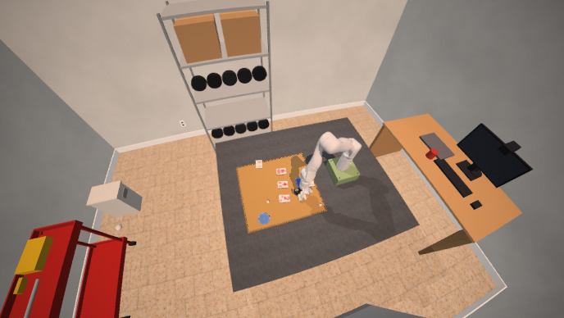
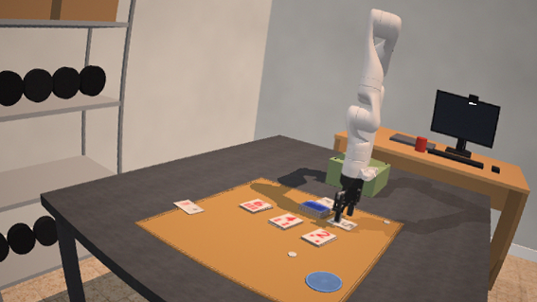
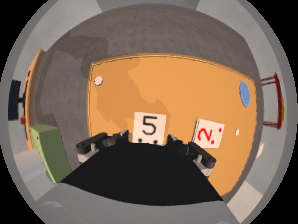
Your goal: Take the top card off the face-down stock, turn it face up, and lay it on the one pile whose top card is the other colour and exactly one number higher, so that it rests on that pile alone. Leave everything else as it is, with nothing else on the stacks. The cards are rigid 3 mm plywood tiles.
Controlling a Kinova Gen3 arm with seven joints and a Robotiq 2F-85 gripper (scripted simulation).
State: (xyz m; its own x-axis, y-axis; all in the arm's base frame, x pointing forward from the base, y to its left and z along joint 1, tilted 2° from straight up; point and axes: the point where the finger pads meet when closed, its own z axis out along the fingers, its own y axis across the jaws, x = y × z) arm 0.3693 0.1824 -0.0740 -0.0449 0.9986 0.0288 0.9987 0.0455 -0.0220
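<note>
The orange mat is 18 cm ahead of my hand, 9 cm to the right of it and 4 cm below it.
</note>
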